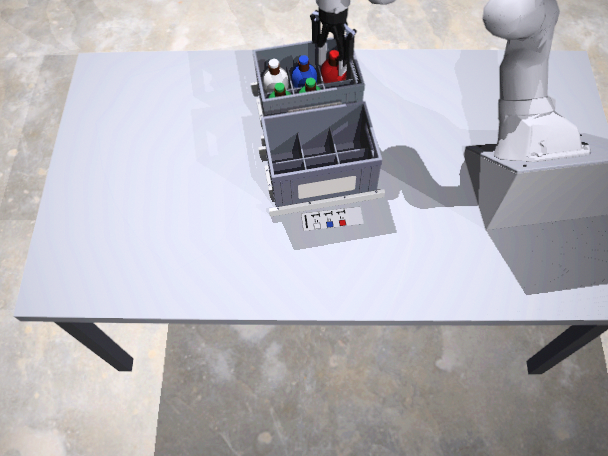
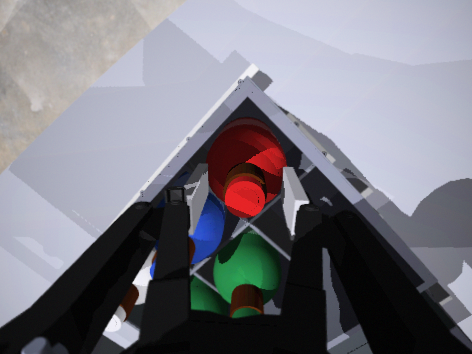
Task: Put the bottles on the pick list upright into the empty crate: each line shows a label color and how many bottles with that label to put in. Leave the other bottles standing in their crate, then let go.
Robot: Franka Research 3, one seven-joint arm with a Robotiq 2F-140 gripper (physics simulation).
my gripper: image 1; image 2
same spot on my gripper: [image 2: 80,304] = [image 1: 319,21]
